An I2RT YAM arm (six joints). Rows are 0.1 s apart.
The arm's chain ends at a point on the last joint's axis. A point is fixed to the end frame.
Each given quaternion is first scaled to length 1.
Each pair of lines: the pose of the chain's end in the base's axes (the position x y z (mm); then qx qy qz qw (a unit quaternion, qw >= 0)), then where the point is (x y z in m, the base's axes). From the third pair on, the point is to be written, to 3 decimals.
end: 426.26 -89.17 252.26 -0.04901 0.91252 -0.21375 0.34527
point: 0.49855 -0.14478 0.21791
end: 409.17 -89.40 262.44 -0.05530 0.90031 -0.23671 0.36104
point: 0.48282 -0.14633 0.23359
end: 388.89 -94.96 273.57 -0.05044 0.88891 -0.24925 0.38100
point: 0.463 -0.153 0.250
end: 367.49 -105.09 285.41 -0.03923 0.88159 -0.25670 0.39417
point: 0.442 -0.165 0.264
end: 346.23 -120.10 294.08 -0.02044 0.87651 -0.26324 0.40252
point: 0.419 -0.182 0.275
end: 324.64 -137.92 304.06 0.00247 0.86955 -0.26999 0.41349
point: 0.396 -0.203 0.288
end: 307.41 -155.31 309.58 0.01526 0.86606 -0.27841 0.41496
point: 0.377 -0.222 0.294
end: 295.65 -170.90 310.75 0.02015 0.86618 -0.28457 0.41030
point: 0.364 -0.239 0.296
